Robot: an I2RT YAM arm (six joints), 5 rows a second.
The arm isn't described. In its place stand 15 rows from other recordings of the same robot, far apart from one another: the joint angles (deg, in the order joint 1, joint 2, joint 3, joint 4, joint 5, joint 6), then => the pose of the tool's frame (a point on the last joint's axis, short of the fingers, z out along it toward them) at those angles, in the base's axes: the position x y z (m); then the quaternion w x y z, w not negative.
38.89, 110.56, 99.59, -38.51, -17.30, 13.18 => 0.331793 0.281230 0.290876 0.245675 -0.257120 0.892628 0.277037
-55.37, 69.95, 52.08, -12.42, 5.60, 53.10 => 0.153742 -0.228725 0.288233 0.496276 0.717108 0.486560 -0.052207
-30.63, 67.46, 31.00, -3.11, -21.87, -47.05 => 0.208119 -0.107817 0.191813 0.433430 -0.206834 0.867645 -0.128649
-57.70, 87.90, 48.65, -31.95, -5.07, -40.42 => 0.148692 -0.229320 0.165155 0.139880 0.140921 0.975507 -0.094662
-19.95, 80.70, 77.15, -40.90, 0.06, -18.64 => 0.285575 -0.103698 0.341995 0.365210 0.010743 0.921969 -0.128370
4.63, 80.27, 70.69, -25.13, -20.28, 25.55 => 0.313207 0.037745 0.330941 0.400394 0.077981 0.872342 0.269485
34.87, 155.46, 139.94, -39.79, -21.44, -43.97 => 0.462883 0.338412 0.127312 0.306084 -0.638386 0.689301 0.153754
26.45, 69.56, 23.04, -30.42, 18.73, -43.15 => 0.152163 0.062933 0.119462 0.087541 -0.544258 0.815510 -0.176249
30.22, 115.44, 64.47, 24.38, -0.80, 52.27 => 0.373301 0.218016 0.150311 0.391231 0.159093 0.835745 0.350939
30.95, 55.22, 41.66, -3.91, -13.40, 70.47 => 0.188947 0.122927 0.298610 0.299214 0.205780 0.776963 0.514251
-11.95, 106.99, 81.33, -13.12, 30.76, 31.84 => 0.412505 -0.105915 0.248461 0.451806 0.430599 0.763998 -0.163594
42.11, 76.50, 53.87, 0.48, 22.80, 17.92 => 0.236651 0.195310 0.291043 0.555770 -0.062569 0.818457 0.131657
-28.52, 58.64, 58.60, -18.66, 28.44, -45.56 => 0.191706 -0.123470 0.365002 0.330731 0.024890 0.800213 -0.499656
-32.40, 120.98, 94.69, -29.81, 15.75, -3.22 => 0.385330 -0.255982 0.195261 0.234861 0.277341 0.906921 -0.213109
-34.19, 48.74, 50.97, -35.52, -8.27, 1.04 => 0.151507 -0.096735 0.321491 0.472115 0.232978 0.846939 -0.074313
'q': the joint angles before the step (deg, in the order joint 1, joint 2, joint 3, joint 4, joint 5, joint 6). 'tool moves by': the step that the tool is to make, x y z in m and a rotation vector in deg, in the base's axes. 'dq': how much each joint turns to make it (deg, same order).
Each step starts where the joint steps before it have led.
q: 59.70 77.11 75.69 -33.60 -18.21 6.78
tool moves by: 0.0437 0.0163 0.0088 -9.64 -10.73 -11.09
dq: -3.56 9.19 11.41 -6.03 14.58 -6.92
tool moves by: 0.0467 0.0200 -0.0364 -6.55 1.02 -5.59
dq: -3.91 9.90 3.67 0.29 3.26 -1.11
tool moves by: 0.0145 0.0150 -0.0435 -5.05 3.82 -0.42
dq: -0.32 5.97 -1.10 0.74 0.14 0.02
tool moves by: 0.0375 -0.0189 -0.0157 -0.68 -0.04 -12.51
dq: -5.39 2.56 -0.22 2.09 4.81 5.28
